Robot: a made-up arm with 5 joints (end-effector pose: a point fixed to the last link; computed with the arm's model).
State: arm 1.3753 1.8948 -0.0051 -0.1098 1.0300
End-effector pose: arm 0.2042 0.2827 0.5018 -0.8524 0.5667 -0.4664
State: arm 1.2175 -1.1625 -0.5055 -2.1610 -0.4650
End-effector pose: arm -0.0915 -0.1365 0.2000 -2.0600 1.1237 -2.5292
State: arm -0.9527 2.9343 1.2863 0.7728 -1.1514
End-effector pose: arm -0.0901 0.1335 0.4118 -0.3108 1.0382 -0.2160
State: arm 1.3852 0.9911 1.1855 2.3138 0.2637
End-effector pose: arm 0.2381 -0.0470 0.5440 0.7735 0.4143 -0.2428
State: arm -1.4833 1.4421 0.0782 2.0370 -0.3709
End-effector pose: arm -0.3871 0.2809 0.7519 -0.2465 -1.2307 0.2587
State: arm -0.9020 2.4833 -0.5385 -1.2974 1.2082
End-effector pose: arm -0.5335 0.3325 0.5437 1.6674 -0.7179 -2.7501
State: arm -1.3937 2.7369 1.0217 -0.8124 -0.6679
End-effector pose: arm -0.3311 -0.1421 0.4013 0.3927 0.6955 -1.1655
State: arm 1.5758 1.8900 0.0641 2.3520 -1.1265
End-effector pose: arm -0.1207 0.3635 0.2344 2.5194 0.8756 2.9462
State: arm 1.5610 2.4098 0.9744 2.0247 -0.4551
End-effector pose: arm 0.0959 0.3446 0.2945 2.4788 0.4065 1.6530
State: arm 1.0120 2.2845 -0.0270 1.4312 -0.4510
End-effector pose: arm 0.0574 0.3248 0.4220 0.5327 1.2340 0.7395
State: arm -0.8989 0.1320 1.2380 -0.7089 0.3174
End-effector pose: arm -0.4654 0.1592 0.2832 -2.4185 1.1001 1.0167
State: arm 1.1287 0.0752 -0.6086 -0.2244 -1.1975
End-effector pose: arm -0.1614 0.3778 0.5601 0.9752 -0.3659 2.2864
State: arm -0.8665 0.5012 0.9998 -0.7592 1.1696
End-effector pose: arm -0.5511 -0.0786 0.5305 0.6420 0.8081 -2.0453
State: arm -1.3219 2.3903 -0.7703 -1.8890 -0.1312
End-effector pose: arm -0.3327 0.1641 0.0808 2.3923 1.0064 -1.3070
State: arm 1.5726 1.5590 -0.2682 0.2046 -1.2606
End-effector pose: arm -0.1178 0.0175 0.6646 -1.3927 -0.6820 -2.2751
